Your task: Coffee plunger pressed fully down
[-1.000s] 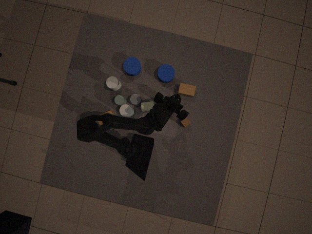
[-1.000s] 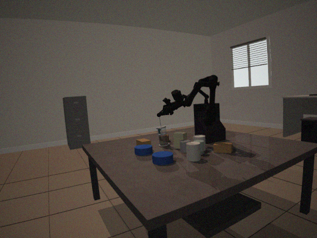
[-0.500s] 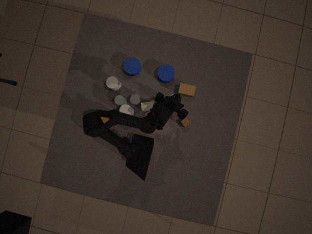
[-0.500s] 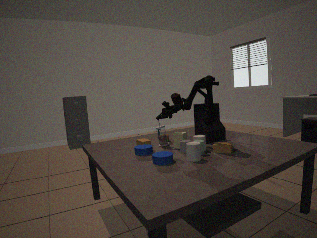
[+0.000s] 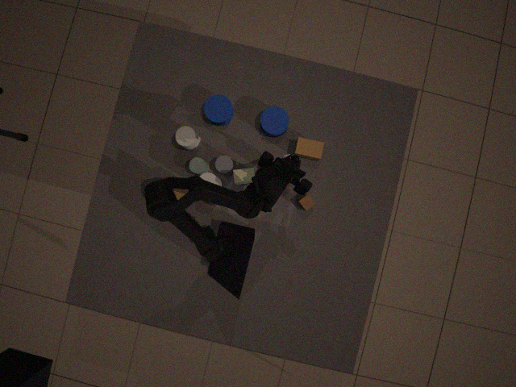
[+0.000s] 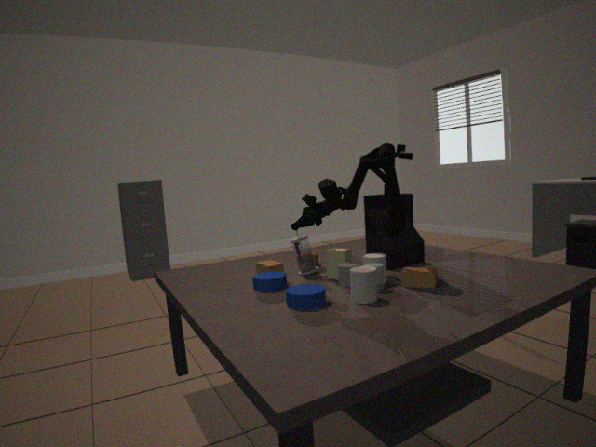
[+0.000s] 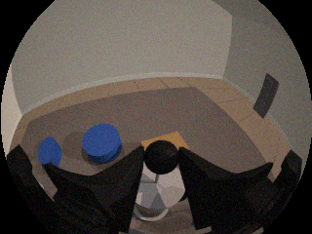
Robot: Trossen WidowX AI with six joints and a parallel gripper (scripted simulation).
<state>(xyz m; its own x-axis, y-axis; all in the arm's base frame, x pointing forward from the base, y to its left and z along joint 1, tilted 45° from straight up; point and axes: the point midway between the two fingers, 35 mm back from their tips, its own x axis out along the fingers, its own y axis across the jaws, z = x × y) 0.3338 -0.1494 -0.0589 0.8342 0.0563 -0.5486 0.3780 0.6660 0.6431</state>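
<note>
Right now the coffee press is 30 mm behind my gripper tip and 100 mm below it. From my gripper tip the other things lie so: grey cylinder: 60 mm behind, 260 mm to the left, 160 mm below; greenish cylinder: 100 mm behind, 360 mm to the left, 150 mm below; pale yellow box: 90 mm behind, 170 mm to the left, 140 mm below.
</note>
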